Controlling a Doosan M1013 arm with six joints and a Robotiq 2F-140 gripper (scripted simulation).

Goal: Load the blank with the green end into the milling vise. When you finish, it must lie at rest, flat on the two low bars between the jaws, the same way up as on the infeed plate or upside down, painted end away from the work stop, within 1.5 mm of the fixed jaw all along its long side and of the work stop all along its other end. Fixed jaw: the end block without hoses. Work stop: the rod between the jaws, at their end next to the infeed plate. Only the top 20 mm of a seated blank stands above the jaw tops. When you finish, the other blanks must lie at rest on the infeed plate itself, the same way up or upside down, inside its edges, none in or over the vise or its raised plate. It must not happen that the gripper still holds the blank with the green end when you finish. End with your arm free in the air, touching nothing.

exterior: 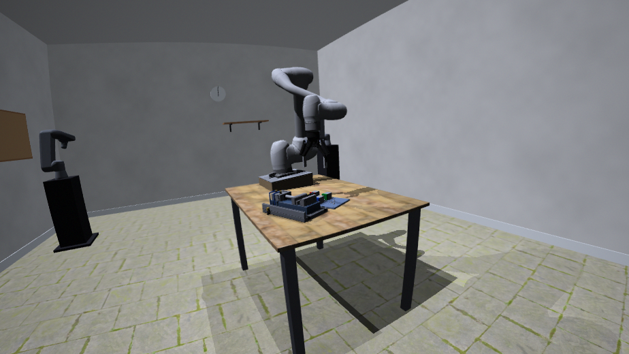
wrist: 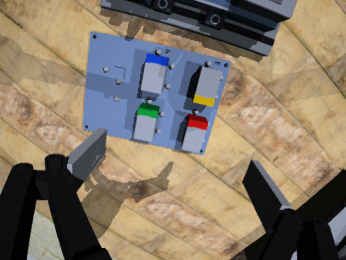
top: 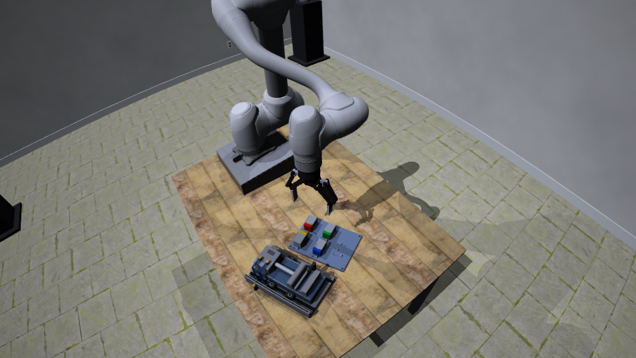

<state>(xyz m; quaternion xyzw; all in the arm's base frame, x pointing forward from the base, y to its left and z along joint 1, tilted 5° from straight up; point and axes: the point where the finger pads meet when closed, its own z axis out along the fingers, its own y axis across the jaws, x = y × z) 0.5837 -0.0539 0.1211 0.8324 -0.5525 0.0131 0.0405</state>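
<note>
Now: hand 5 cm past the red-ended blank, 2 cm to the right of it and 19 cm above it. From my hand the other things lie so: yellow-ended blank 1 cm behind, 6 cm to the right, 19 cm below; blue-ended blank 7 cm ahead, 3 cm to the right, 19 cm below; work stop rod 15 cm ahead, 14 cm to the right, 12 cm below.
</note>
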